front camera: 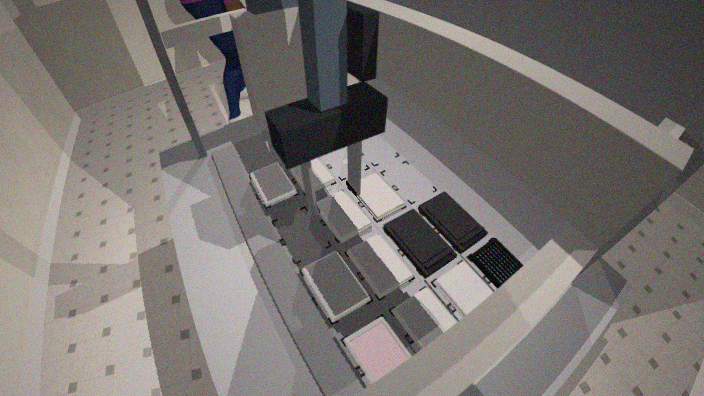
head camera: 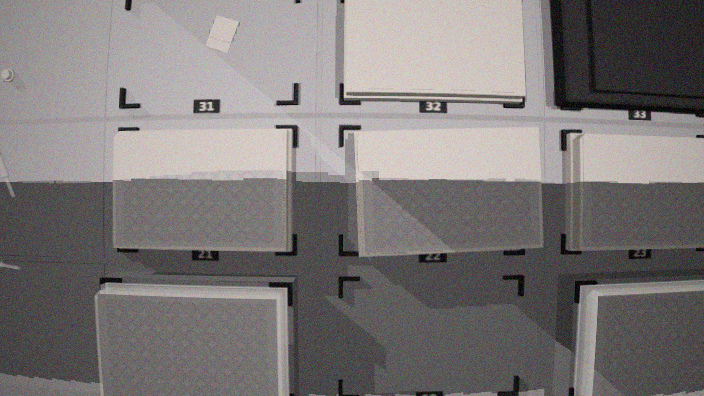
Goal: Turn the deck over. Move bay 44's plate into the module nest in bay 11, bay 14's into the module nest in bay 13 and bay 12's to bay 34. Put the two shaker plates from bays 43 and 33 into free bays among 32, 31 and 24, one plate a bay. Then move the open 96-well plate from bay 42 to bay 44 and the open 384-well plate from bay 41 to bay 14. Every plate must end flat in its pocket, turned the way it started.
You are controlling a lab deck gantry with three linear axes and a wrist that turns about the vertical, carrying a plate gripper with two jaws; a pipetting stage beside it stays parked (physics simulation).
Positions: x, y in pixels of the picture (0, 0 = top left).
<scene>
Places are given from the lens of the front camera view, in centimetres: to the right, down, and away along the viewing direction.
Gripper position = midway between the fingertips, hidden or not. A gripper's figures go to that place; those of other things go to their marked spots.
my gripper [front camera: 333, 198]: -3, 0, 53
black plate [front camera: 497, 263]: 32, 14, 59
</scene>
